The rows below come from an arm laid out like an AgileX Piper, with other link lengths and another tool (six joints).
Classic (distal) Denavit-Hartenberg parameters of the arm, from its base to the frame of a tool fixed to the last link. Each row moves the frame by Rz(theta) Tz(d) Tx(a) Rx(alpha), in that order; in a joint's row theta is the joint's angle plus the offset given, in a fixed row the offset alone. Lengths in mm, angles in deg.
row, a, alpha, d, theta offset
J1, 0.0, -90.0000, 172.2, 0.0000
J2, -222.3, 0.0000, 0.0, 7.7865
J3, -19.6, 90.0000, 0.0, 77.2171
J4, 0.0, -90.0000, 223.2, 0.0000
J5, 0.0, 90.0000, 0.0, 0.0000
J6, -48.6, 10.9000, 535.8, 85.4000
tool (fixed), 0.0, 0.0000, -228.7, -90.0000
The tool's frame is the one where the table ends.
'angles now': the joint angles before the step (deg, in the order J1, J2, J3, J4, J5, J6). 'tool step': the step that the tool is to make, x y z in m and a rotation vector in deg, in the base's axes. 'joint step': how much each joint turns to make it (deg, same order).
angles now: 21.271 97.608 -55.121 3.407 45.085 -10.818
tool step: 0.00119 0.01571 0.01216 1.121 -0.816 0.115
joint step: 2.318 -1.268 -1.490 0.475 1.487 2.022
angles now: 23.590 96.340 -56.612 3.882 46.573 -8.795
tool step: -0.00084 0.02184 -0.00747 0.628 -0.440 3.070
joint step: 2.915 2.021 -0.109 0.754 -2.543 -0.758
